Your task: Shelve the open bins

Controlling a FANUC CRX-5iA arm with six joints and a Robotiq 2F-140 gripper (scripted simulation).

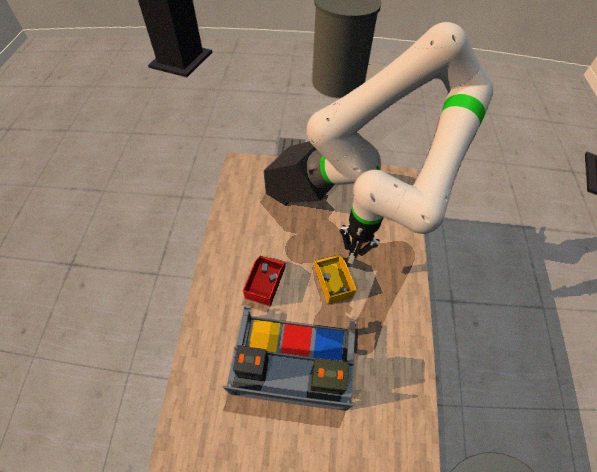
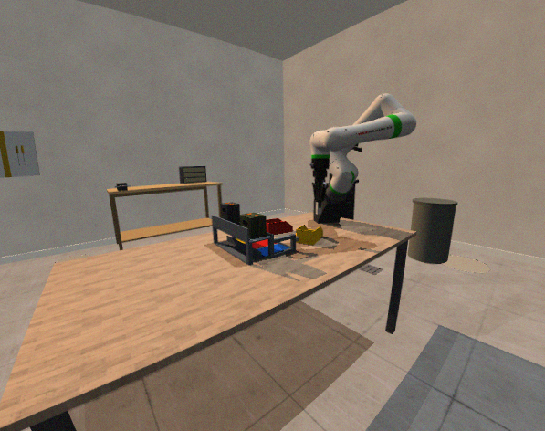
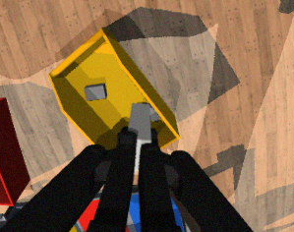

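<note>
Now: hand 15 cm above the yellow bin, 4 cm to the left of it and 3 cm short of it. From my hand the other things lie so: blue-marked place 30 cm ahead, 18 cm below, 4 cm to the left; red bin 27 cm to the right, 15 cm below, 14 cm ahead; red mark 33 cm ahead, 18 cm below, 7 cm to the right.
</note>
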